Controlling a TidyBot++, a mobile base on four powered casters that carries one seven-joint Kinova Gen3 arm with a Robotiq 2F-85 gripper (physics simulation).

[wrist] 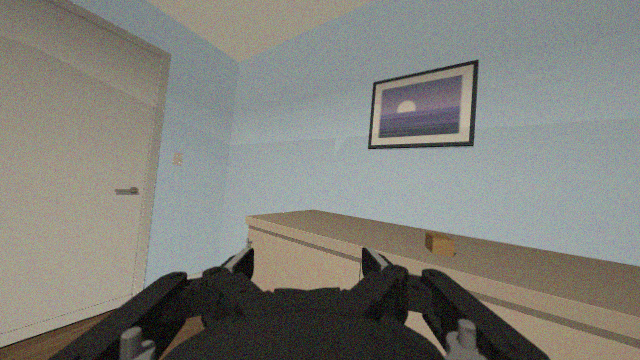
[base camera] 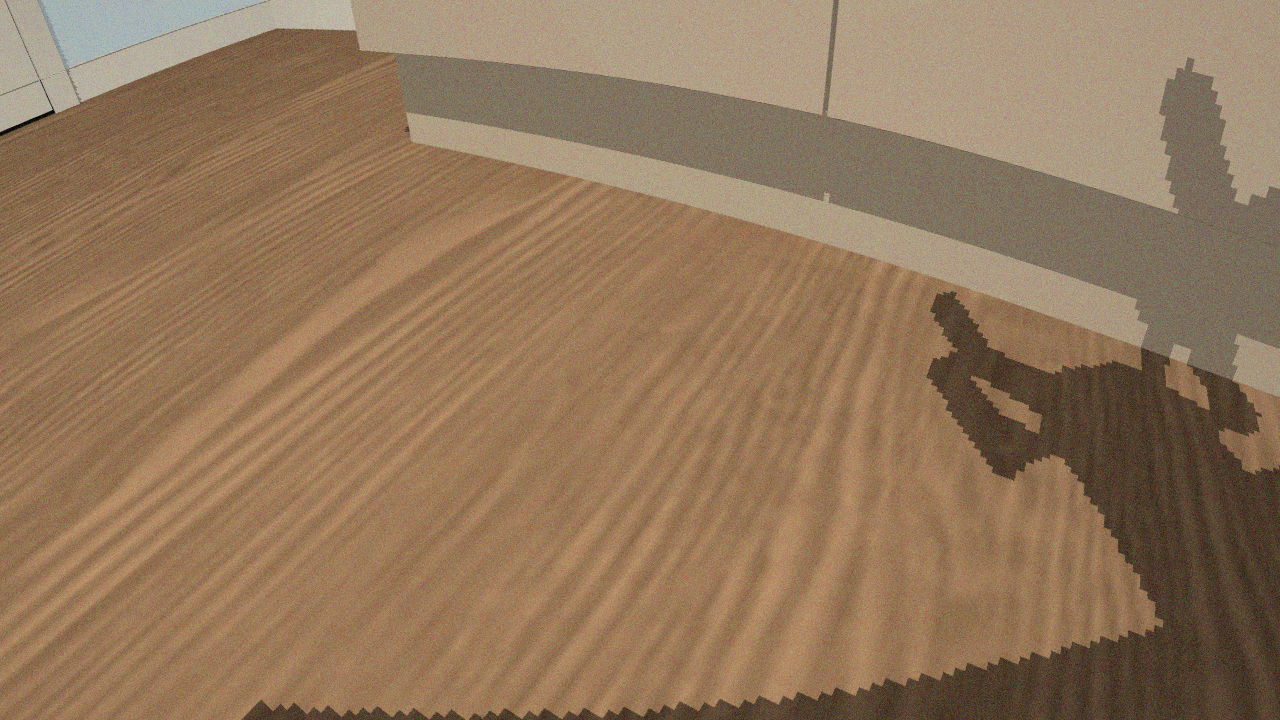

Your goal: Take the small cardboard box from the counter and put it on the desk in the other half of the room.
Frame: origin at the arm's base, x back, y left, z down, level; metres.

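Where they show: gripper, fingertip midpoint: (wrist: pixel 308 260).
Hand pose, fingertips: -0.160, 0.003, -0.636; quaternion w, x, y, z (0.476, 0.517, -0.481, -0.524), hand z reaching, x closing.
Observation:
After its pixels a point has its place, as x, y, z.
The small cardboard box (wrist: pixel 441 244) {-0.596, -0.419, -0.546} stands on the counter (wrist: pixel 320 225) {-0.890, -0.047, -0.514} (base camera: pixel 608 31) {-0.763, -0.005, 0.199}, right of the middle in the wrist view, near the counter's front edge. My gripper (wrist: pixel 308 260) {-0.160, 0.003, -0.636} is open, with its two fingers wide apart and no object between them. The box is ahead of the gripper and to its right, well apart from the fingers. In the base camera view the counter's lower front crosses the top and right, and the box does not show there. The desk does not show in either view.
A closed door (wrist: pixel 75 175) {-1.298, 1.581, -0.615} with a lever handle stands at the left. A framed picture (wrist: pixel 422 106) {-1.055, -0.580, -1.207} hangs on the blue wall above the counter. Wooden floor (base camera: pixel 447 402) {-0.488, 0.130, 0.396} lies before the counter's base, with the robot's shadow (base camera: pixel 1208 555) {-0.290, -0.388, 0.396} across its right side.

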